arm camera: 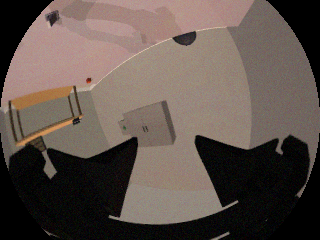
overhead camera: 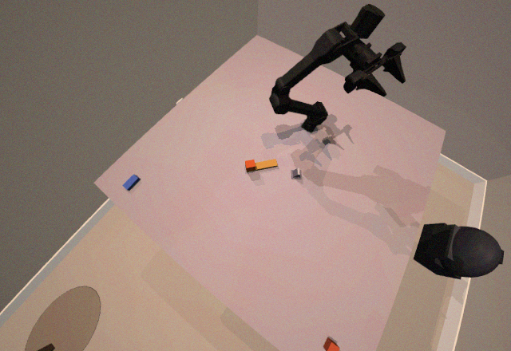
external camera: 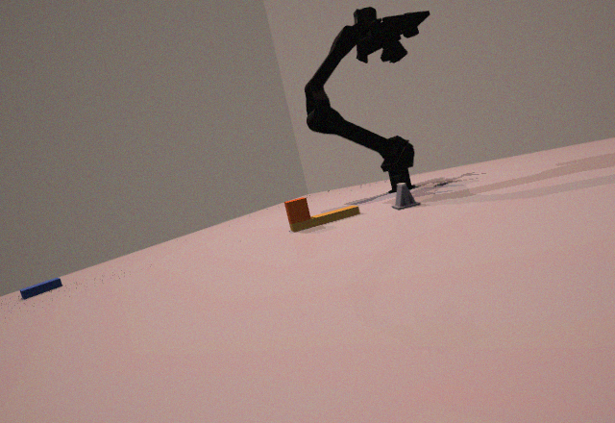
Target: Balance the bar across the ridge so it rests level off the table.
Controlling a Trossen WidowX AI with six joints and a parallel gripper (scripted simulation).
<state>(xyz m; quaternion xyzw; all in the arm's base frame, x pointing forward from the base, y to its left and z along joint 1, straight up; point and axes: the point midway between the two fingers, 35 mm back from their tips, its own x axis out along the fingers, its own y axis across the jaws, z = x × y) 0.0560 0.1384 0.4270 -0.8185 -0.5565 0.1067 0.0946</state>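
Right now my gripper tip is 400 mm above the bar, 280 mm short of it and 260 mm to the left of it. From my gripper tip the other things lie so: red block 670 mm ahead, 410 mm below, 330 mm to the left; then blue block 670 mm to the right, 670 mm ahead, 420 mm below.
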